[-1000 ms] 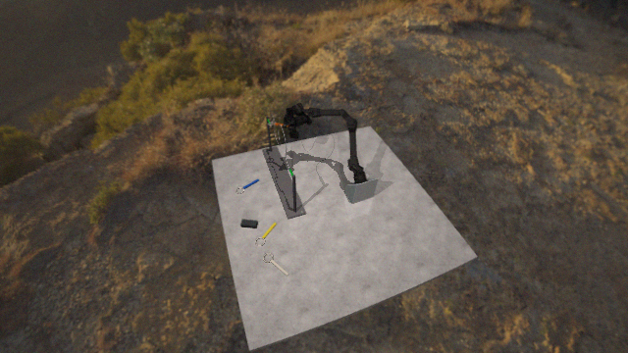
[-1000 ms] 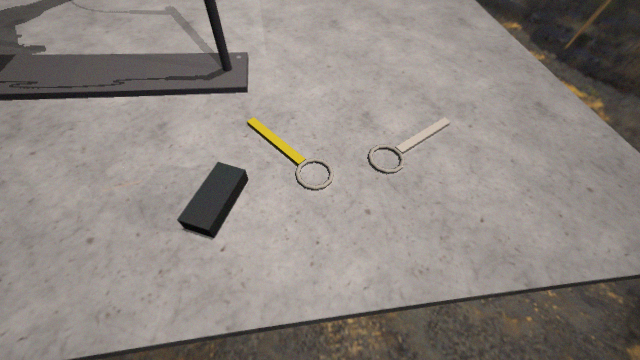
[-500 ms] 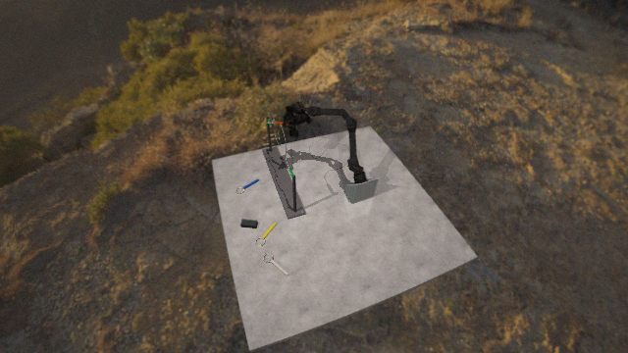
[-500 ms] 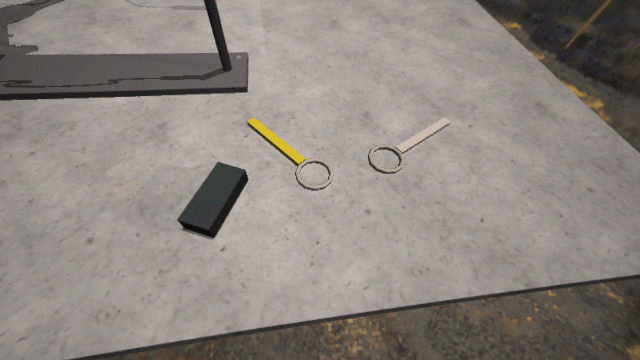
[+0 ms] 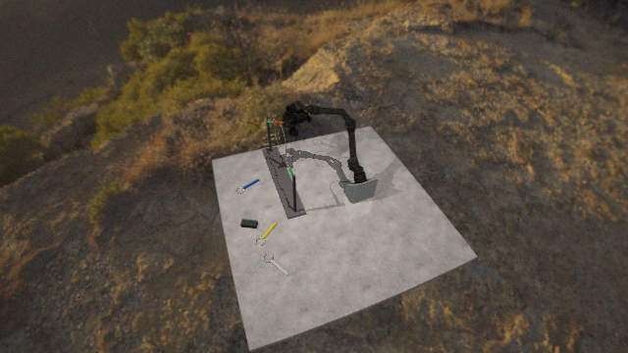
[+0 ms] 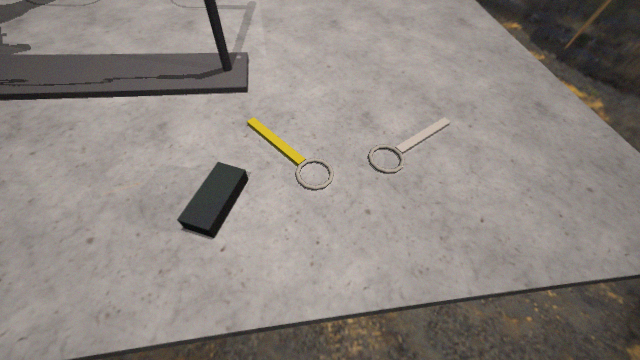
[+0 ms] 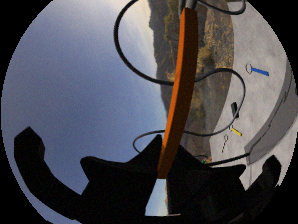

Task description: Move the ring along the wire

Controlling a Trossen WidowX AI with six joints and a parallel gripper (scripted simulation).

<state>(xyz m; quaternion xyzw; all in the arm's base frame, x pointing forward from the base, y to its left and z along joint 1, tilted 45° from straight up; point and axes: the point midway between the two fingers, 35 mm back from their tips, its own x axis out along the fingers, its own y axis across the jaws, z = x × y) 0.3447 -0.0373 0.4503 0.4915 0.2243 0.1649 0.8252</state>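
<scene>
Now: the orange-handled ring 9 cm to the right of my gripper tip, 3 cm below it and 2 cm ahead of it. The rest, counted from my gripper tip: black block 39 cm below, 34 cm to the left, 31 cm ahead; blue-handled ring 40 cm below, 28 cm ahead, 4 cm to the left; yellow-handled ring 44 cm to the left, 40 cm below, 24 cm ahead.
</scene>
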